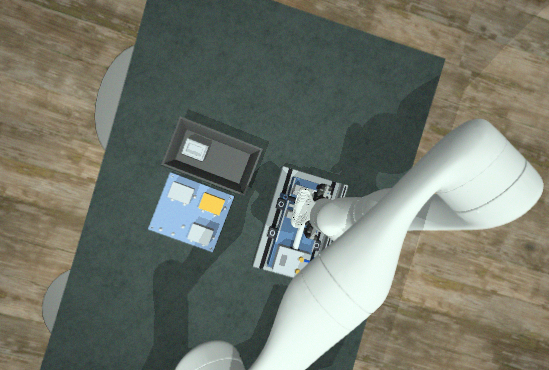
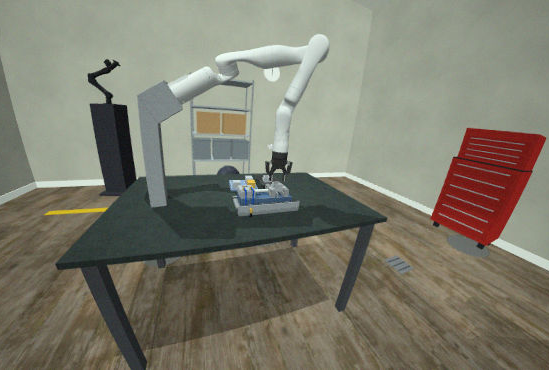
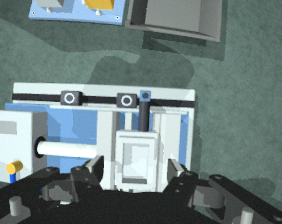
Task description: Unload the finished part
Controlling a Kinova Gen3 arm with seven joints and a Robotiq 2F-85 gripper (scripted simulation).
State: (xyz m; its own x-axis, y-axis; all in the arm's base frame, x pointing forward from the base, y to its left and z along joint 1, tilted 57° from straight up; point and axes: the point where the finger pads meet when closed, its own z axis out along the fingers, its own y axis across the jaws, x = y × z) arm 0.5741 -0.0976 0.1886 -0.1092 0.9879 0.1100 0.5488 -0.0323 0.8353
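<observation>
My gripper is now 6 cm past the vise, 1 cm to the left of it and 10 cm above it. Also, from my hand: light blue fixture plate 17 cm behind, 27 cm to the left, 13 cm below; orange block 12 cm behind, 23 cm to the left, 11 cm below.
</observation>
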